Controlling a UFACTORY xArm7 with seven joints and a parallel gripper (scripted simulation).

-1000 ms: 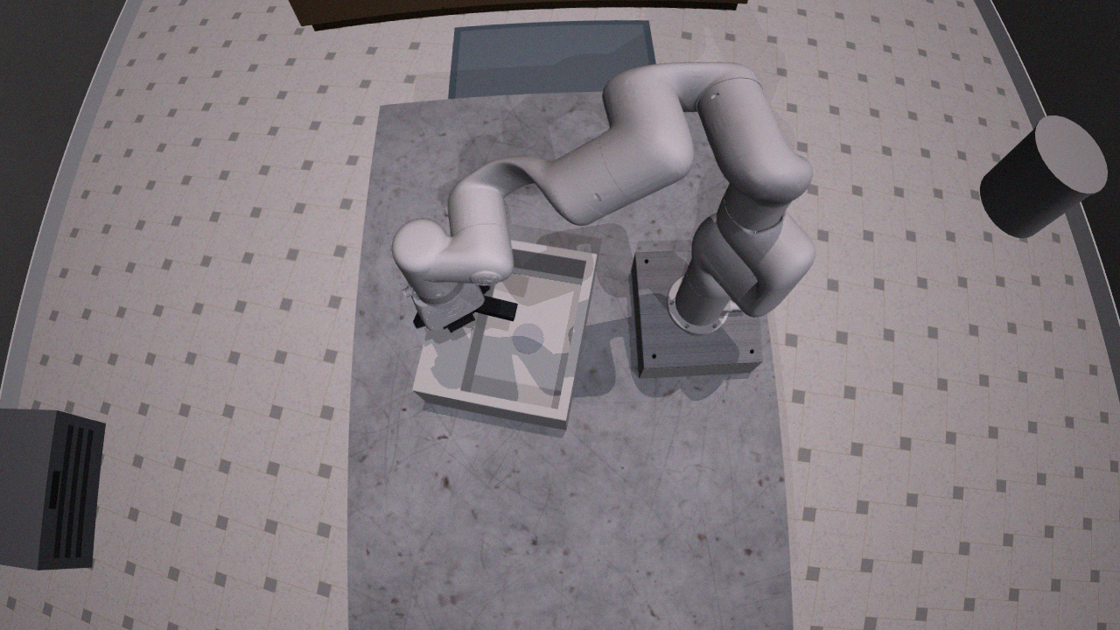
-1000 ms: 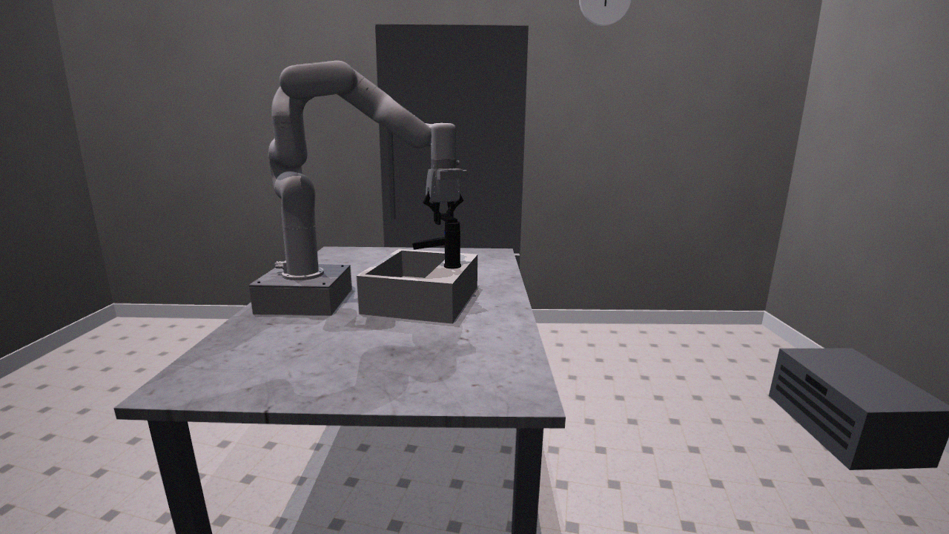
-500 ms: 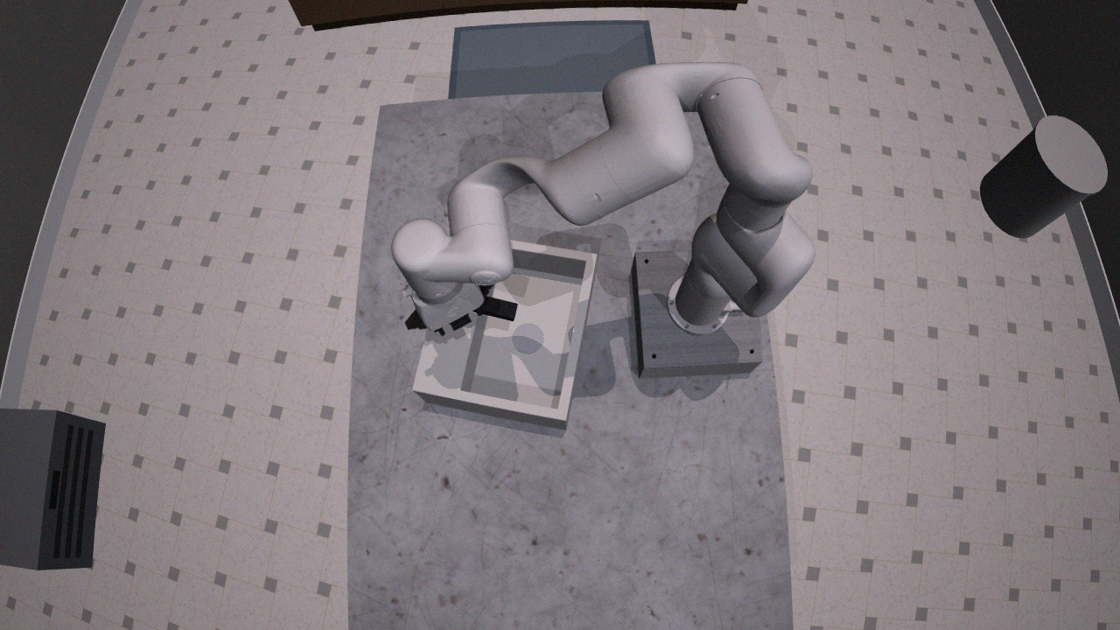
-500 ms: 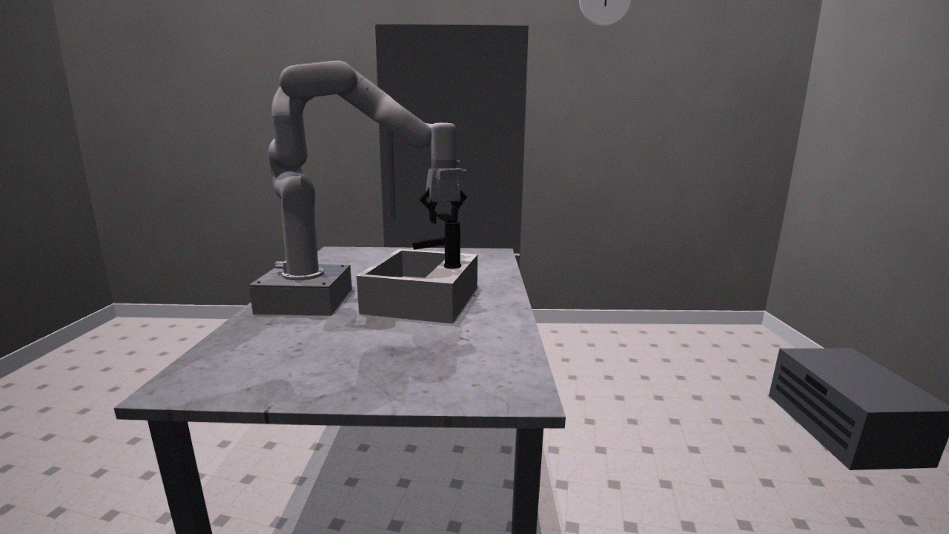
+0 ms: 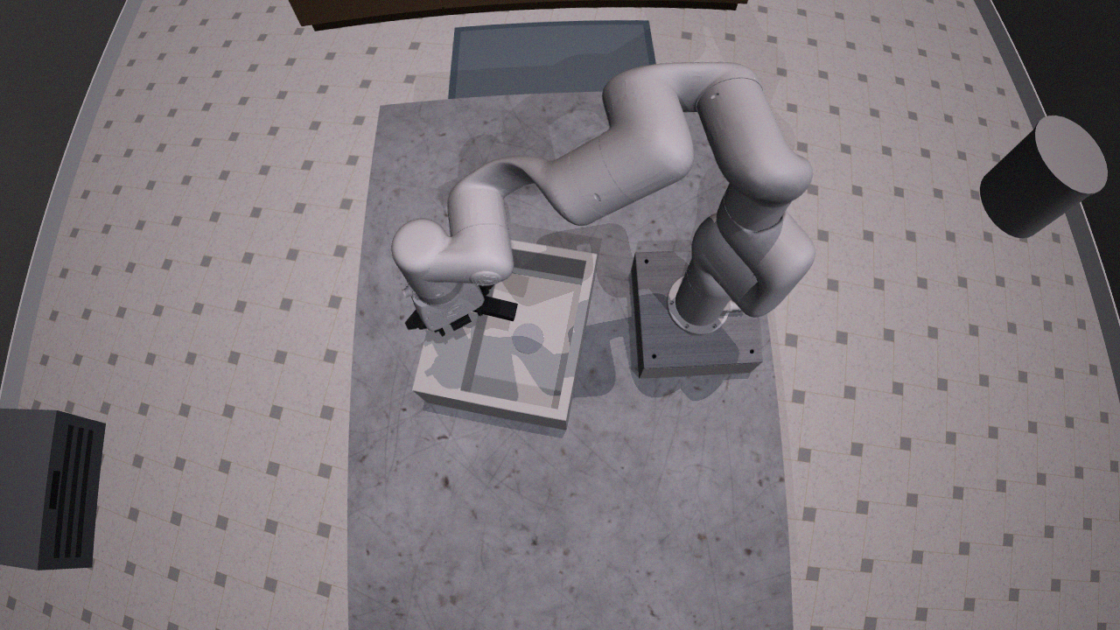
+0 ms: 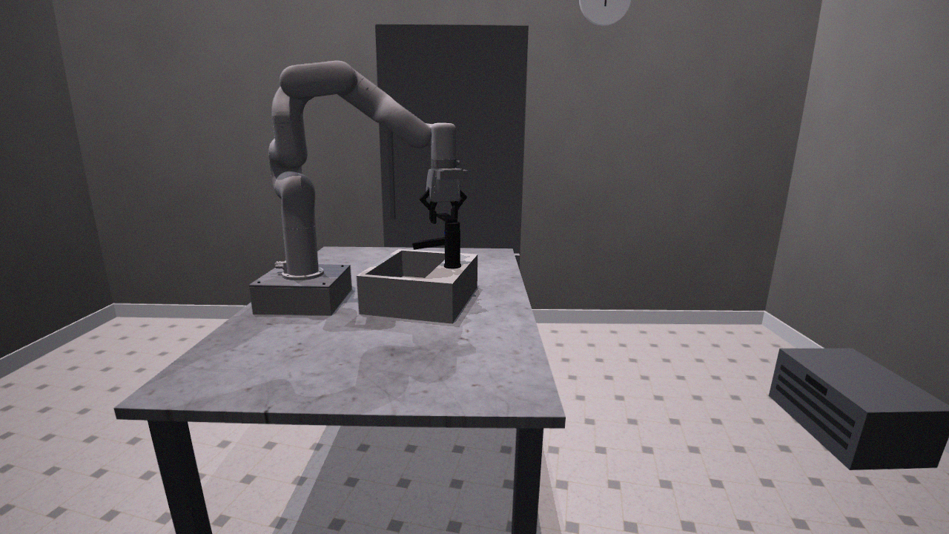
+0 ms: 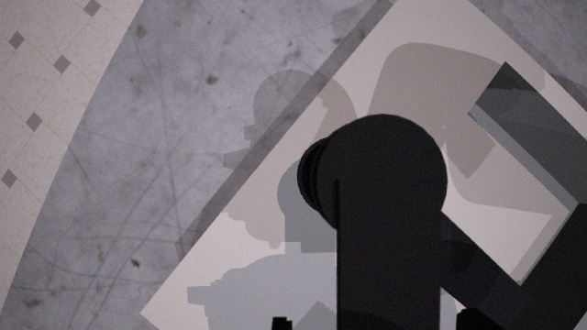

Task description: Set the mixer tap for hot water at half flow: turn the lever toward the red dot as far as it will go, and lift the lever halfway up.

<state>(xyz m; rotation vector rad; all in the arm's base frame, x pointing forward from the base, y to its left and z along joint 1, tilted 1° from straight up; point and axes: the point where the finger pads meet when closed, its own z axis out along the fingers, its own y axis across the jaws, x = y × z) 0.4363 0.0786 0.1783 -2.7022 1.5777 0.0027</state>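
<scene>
The lever lies 1 cm ahead of my hand and 2 cm to the right of it. The rest, counted from my hand: black mixer tap (1 cm ahead, 4 cm to the right, 4 cm below); then grey sink block (8 cm behind, 4 cm to the right, 23 cm below).
</scene>
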